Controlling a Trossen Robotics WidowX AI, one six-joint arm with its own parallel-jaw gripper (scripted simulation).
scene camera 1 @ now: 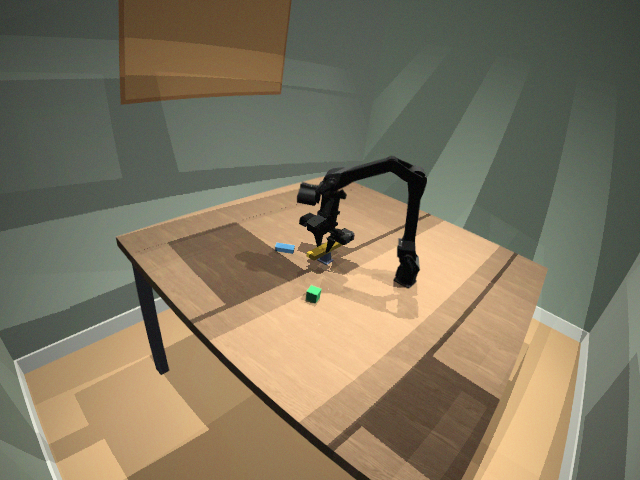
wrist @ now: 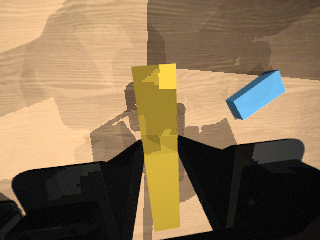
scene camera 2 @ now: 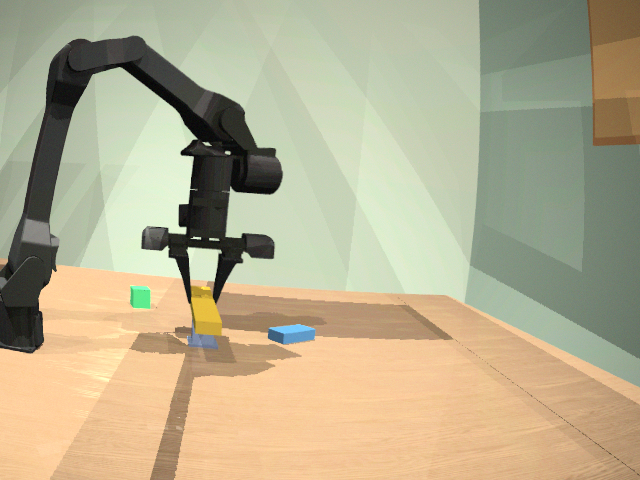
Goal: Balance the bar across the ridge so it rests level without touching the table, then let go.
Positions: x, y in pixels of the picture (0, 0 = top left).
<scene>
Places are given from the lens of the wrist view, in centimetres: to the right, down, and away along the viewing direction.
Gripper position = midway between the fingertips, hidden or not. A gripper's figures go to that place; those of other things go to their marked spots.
my gripper (wrist: 159, 141): 0, 2, 11
yellow bar (wrist: 155, 90): 0, -2, 9
</scene>
